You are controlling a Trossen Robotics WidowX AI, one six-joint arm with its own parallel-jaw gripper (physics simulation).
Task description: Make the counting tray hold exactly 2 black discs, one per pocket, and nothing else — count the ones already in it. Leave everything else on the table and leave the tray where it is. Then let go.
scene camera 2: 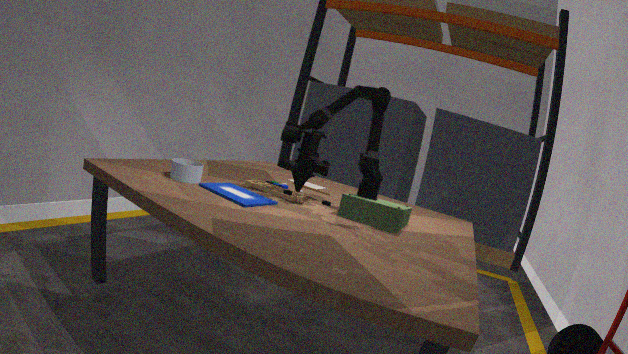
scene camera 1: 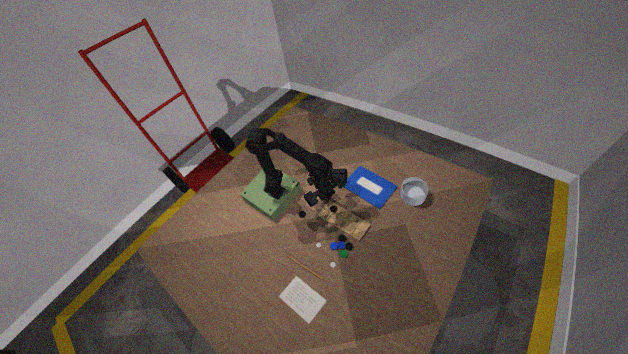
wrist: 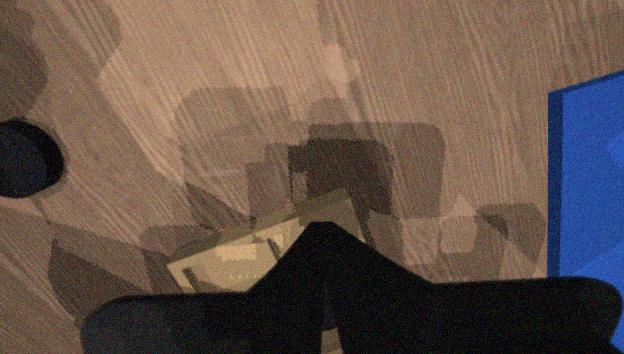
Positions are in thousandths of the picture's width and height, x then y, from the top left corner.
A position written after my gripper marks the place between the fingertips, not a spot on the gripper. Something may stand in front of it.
Note:
My gripper (scene camera 2: 474, 541) is shut and holds nothing. Also in view: a tan counting tray (scene camera 1: 549, 623).
The tan counting tray shows as well in the wrist view (wrist: 376, 736). My gripper is seen too in the wrist view (wrist: 515, 657).

